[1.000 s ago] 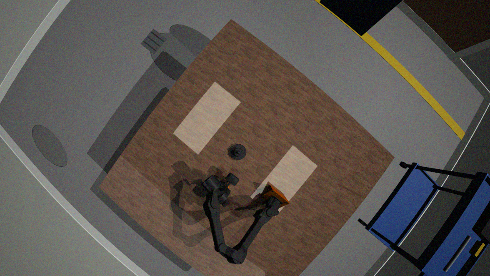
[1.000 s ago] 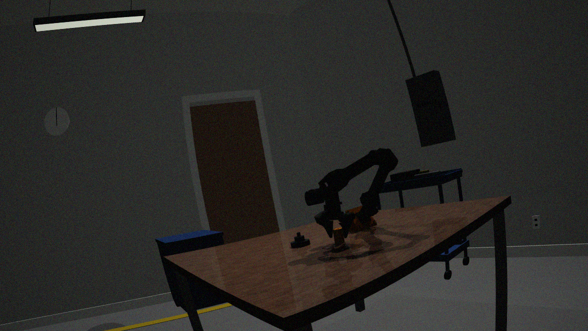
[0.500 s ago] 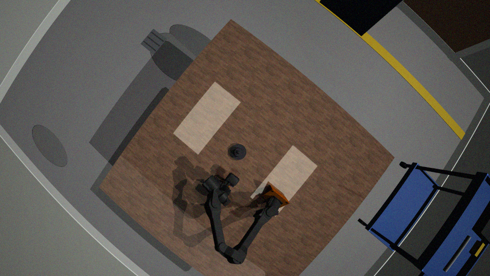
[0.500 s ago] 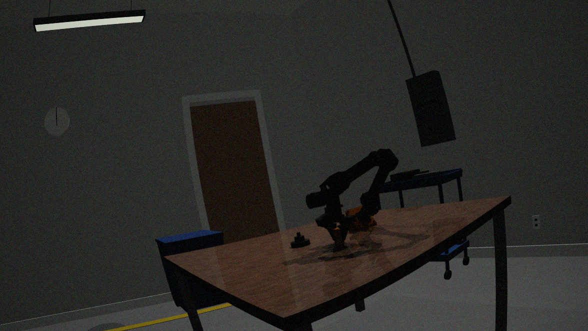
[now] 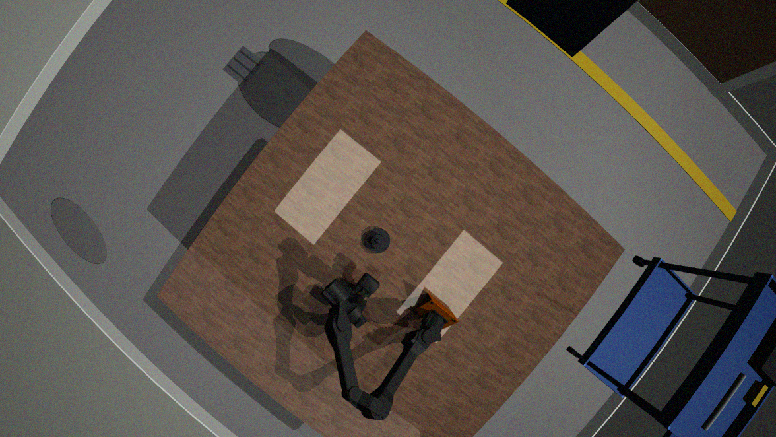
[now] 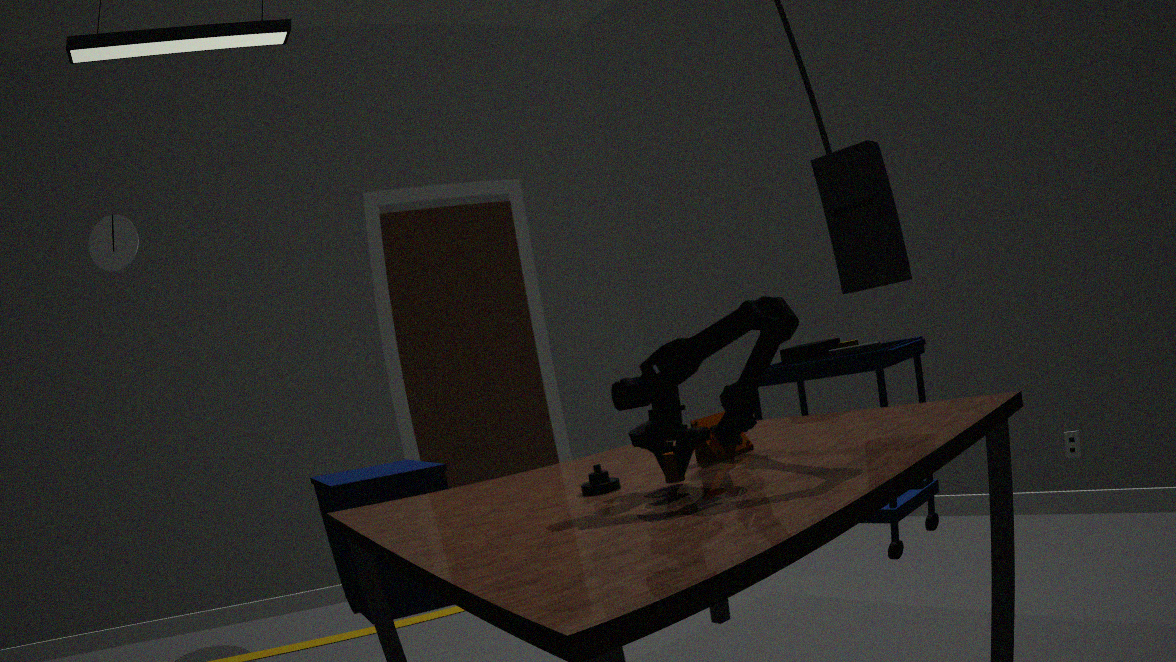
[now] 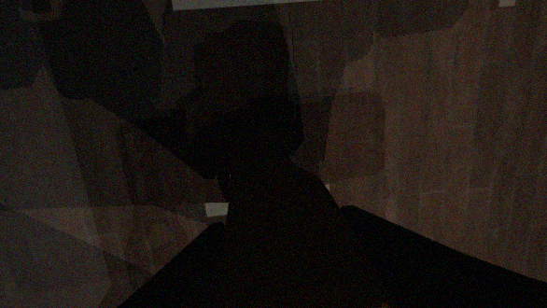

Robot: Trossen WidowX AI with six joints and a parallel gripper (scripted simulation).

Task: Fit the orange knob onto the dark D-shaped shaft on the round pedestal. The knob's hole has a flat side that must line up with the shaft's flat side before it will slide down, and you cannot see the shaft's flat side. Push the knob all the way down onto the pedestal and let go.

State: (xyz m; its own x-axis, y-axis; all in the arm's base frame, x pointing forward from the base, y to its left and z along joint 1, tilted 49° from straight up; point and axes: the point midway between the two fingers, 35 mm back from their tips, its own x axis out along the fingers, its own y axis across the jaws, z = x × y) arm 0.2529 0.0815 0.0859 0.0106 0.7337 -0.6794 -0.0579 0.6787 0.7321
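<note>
Right now my gripper tip is 19 cm to the left of the round dark pedestal, 7 cm short of it and 1 cm below it. Also, from my gripper tip: orange knob: 2 cm above.
</note>
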